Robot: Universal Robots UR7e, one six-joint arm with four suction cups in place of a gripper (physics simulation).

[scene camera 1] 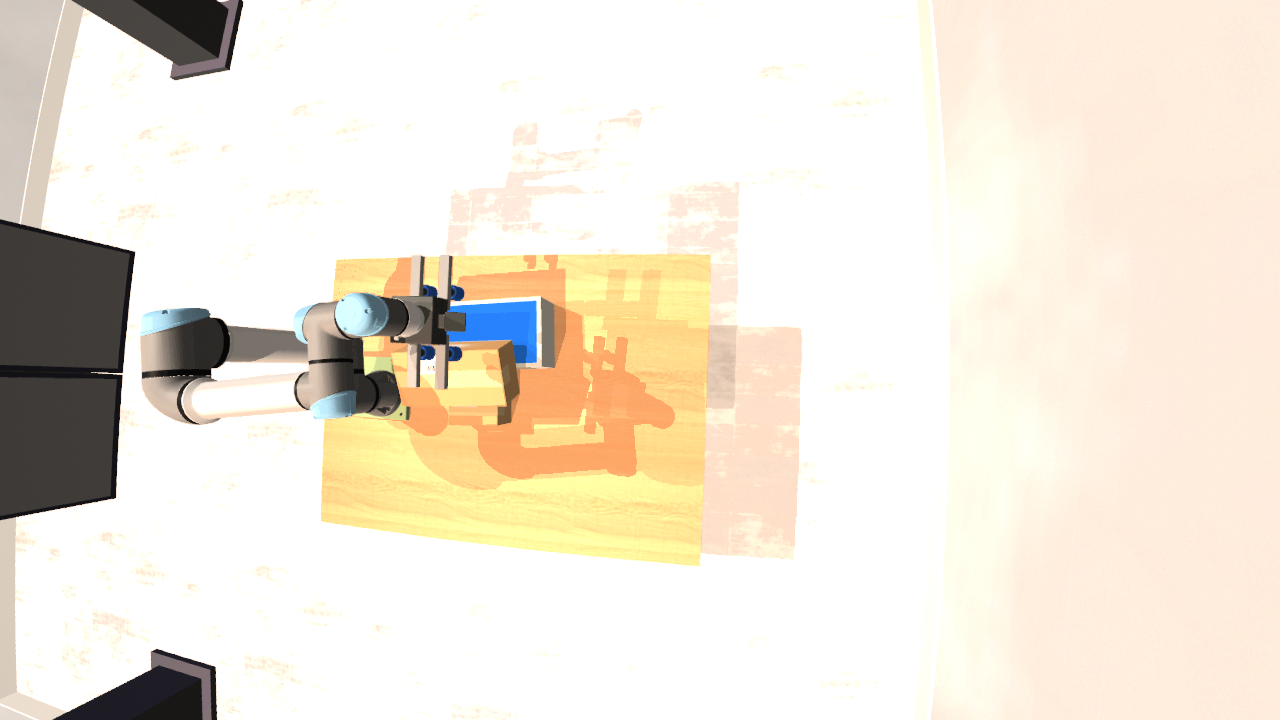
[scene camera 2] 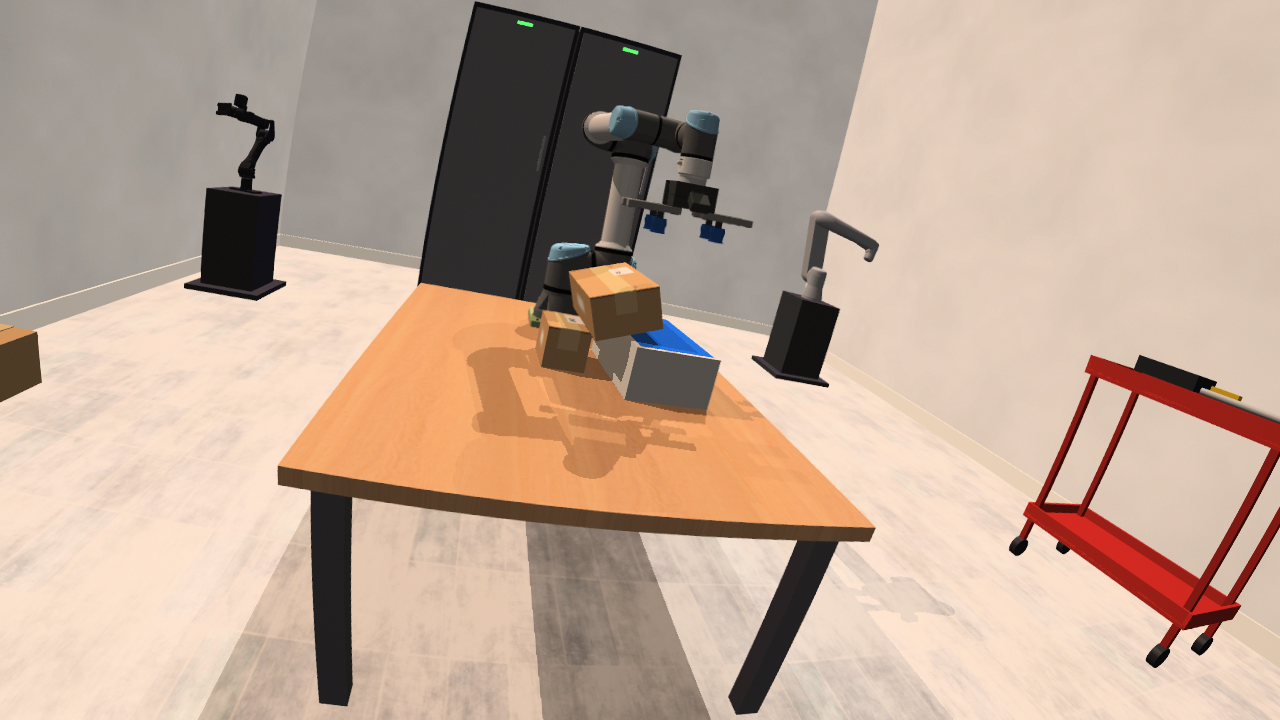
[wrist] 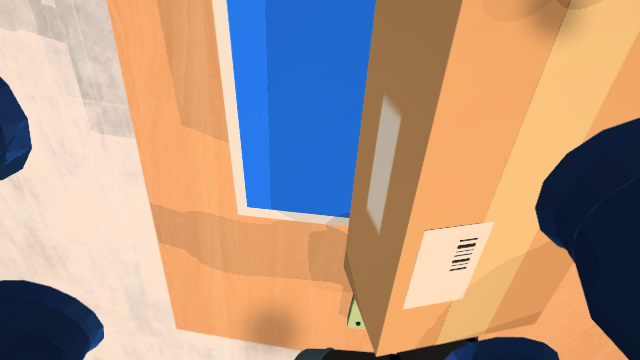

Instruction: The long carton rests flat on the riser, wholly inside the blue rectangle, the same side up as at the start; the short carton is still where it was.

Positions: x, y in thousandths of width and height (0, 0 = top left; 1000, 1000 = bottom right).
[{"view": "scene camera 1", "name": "long carton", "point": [380, 522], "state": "on a short carton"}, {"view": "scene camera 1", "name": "short carton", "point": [358, 577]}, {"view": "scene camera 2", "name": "long carton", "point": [482, 417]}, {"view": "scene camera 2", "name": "grey riser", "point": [523, 510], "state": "on the table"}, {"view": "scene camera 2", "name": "short carton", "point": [440, 476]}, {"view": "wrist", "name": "my suction head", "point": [909, 574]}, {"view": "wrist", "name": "long carton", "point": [726, 324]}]
